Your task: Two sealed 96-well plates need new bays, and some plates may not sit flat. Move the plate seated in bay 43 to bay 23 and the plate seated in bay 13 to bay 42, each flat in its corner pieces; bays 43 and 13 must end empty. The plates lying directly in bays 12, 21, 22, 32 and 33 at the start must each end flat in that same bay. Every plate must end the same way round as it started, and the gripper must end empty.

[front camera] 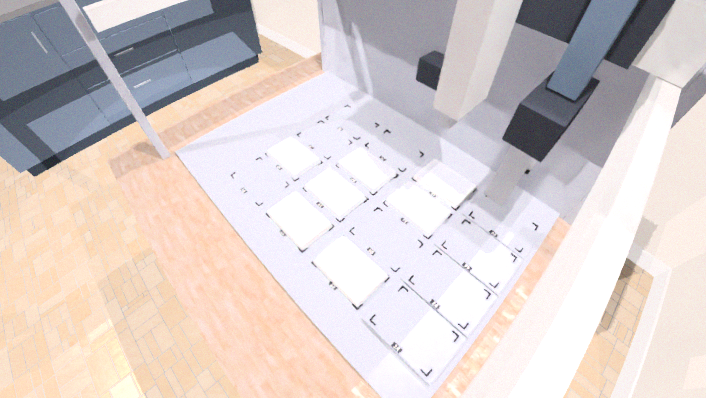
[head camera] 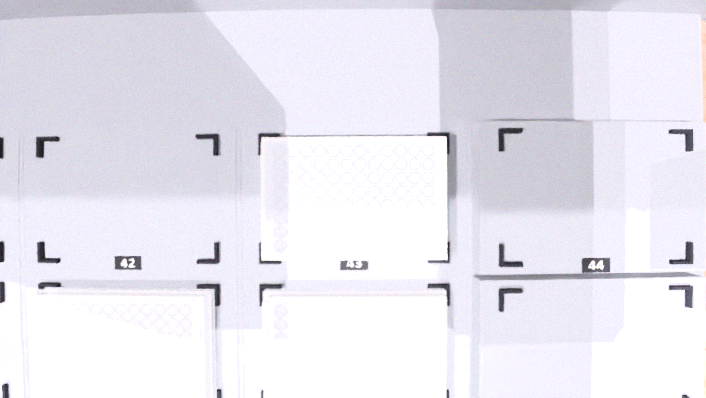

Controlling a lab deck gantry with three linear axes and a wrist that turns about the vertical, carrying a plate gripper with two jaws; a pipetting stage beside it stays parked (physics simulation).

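Pixels of known places: gripper, fingertip midpoint: (front camera: 507, 182); robot's base at its link origin: (front camera: 232, 175).
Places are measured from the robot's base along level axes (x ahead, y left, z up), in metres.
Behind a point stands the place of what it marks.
Observation:
My gripper (front camera: 511, 181) {x 0.522, y 0.319, z 0.158 m} hangs high at the right of the front view, under the dark block; its jaws blend with the background, so their opening cannot be told. A white plate (front camera: 445, 183) {x 0.398, y 0.356, z 0.014 m} (head camera: 355, 195) {x 0.393, y 0.366, z 0.014 m} lies within the corner pieces of bay 43. Bay 42 (head camera: 128, 220) {x 0.229, y 0.349, z 0.000 m} is empty. Another plate (front camera: 351, 270) {x 0.398, y 0.041, z 0.014 m} is in bay 13. Bay 23 (front camera: 382, 235) {x 0.383, y 0.148, z 0.000 m} is empty. Plates also lie in bay 12 (front camera: 299, 220) {x 0.237, y 0.039, z 0.015 m}, bay 21 (front camera: 292, 156) {x 0.070, y 0.146, z 0.014 m}, bay 22 (front camera: 336, 192) {x 0.236, y 0.149, z 0.014 m}, bay 32 (front camera: 367, 169) {x 0.236, y 0.252, z 0.014 m} (head camera: 115, 360) {x 0.227, y 0.253, z 0.014 m} and bay 33 (front camera: 418, 207) {x 0.396, y 0.253, z 0.014 m} (head camera: 355, 350) {x 0.393, y 0.262, z 0.014 m}. Glare hides any slight tilt.
The parked pipetting stage (front camera: 467, 60) hangs beside the gripper's dark block (front camera: 550, 120) {x 0.534, y 0.239, z 0.352 m}. Bay 44 (front camera: 520, 220) {x 0.584, y 0.394, z 0.015 m} (head camera: 545, 225) {x 0.521, y 0.345, z 0.014 m} and the other right-hand bays lie on raised panels. A pale rail (front camera: 600, 240) {x 0.617, y 0.061, z 0.400 m} crosses the right foreground; a thin post (front camera: 117, 80) {x -0.207, y -0.102, z 0.241 m} stands at left.

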